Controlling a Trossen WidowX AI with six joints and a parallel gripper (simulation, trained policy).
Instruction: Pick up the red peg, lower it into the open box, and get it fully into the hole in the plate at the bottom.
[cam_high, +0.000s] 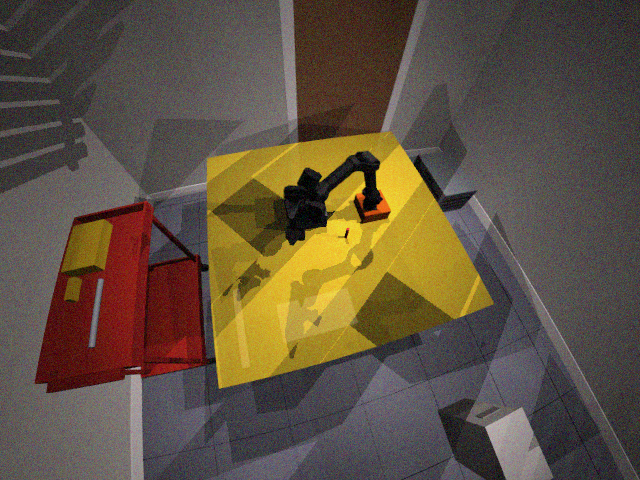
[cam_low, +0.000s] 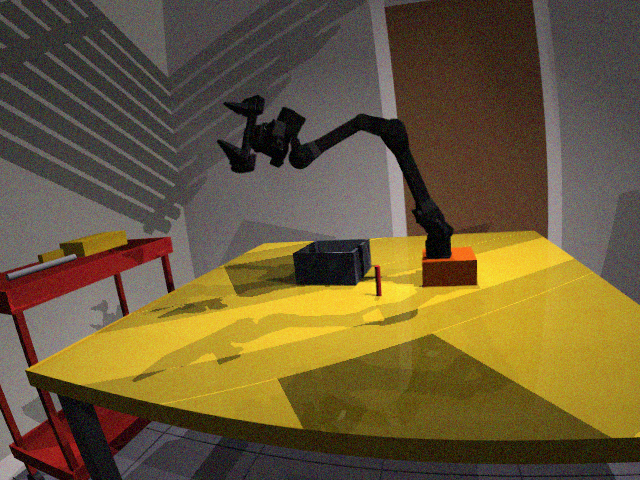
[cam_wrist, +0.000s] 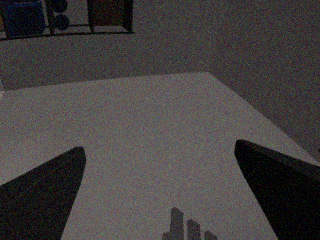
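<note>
Right now my gripper tip is 43 cm above the red peg, 25 cm past it and 23 cm to the left of it. Round my gripper tip: pale plate: 42 cm below, 39 cm to the right, 6 cm behind; then dark box: 44 cm below, 39 cm to the right, 6 cm behind.
</note>
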